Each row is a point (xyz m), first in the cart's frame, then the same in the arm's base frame.
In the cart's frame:
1: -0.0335 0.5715 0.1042
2: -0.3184 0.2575 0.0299
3: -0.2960 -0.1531 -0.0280
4: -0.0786 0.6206 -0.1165
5: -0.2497 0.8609 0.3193
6: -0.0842 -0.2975 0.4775
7: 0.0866 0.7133 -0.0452
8: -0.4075 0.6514 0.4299
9: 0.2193 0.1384 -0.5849
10: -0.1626 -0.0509 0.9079
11: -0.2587 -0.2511 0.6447
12: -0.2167 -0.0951 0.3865
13: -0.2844 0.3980 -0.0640
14: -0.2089 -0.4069 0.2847
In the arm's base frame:
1: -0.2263 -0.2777 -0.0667
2: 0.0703 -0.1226 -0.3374
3: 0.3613 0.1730 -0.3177
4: -0.3675 -0.1579 -0.2040
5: -0.2806 -0.6767 -0.1877
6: 0.6782 -0.0488 0.0966
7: -0.4534 -0.2152 -0.0299
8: -0.0085 -0.6816 -0.2711
9: -0.3160 0.5689 -0.1054
10: 0.7297 -0.5388 0.1940
11: 0.7805 -0.2540 0.0072
12: 0.5083 -0.1436 -0.0736
13: -0.1011 -0.1269 -0.3547
14: 0.7017 0.1208 -0.0915

